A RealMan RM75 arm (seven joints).
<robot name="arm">
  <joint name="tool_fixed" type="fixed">
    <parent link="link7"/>
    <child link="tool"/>
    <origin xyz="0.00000 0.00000 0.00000" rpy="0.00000 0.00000 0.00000"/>
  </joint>
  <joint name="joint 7" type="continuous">
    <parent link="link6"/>
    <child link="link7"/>
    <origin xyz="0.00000 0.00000 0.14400" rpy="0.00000 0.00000 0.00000"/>
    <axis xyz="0 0 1"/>
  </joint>
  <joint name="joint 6" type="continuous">
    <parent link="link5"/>
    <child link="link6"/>
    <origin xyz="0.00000 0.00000 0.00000" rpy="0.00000 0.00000 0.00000"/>
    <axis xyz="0 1 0"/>
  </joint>
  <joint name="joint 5" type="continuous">
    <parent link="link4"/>
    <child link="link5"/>
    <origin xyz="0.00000 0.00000 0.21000" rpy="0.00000 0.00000 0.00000"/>
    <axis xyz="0 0 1"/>
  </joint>
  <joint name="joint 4" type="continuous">
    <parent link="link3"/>
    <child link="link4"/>
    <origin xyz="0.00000 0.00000 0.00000" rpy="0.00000 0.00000 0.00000"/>
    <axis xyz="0 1 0"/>
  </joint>
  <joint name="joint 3" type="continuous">
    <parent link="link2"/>
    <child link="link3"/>
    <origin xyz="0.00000 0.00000 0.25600" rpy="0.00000 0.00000 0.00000"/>
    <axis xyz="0 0 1"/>
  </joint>
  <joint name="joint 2" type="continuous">
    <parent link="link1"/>
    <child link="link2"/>
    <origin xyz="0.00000 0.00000 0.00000" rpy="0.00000 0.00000 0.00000"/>
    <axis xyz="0 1 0"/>
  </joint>
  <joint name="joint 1" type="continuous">
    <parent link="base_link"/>
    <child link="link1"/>
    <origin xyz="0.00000 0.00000 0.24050" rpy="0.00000 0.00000 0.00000"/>
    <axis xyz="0 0 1"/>
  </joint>
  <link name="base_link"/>
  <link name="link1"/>
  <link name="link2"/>
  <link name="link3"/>
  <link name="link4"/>
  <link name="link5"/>
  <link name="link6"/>
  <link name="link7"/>
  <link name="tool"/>
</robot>
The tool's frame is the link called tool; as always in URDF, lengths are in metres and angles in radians. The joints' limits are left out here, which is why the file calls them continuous.
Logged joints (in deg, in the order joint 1, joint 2, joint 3, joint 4, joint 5, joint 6, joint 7), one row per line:
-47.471, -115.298, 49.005, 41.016, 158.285, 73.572, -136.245
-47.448, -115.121, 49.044, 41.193, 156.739, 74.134, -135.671
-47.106, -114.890, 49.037, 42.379, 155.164, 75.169, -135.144
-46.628, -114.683, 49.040, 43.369, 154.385, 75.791, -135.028
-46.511, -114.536, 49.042, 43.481, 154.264, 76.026, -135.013
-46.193, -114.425, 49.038, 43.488, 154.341, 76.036, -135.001
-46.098, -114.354, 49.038, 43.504, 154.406, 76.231, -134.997
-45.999, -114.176, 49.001, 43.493, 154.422, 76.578, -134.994
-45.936, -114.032, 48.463, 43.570, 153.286, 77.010, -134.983
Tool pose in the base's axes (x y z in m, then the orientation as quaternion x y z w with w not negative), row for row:
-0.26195, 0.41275, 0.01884, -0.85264, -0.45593, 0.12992, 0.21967
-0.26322, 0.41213, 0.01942, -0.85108, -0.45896, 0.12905, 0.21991
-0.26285, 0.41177, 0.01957, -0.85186, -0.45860, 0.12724, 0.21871
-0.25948, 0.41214, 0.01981, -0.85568, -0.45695, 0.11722, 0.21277
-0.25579, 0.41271, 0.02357, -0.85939, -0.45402, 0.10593, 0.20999
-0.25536, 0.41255, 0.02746, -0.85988, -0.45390, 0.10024, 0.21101
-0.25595, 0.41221, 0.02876, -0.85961, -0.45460, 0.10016, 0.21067
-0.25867, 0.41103, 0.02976, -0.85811, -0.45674, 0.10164, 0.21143
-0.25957, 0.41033, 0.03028, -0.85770, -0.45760, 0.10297, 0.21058
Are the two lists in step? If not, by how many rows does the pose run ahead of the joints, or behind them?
The pose runs 2 rows behind the joints: the pose in row i belongs to the joints in row i - 2.
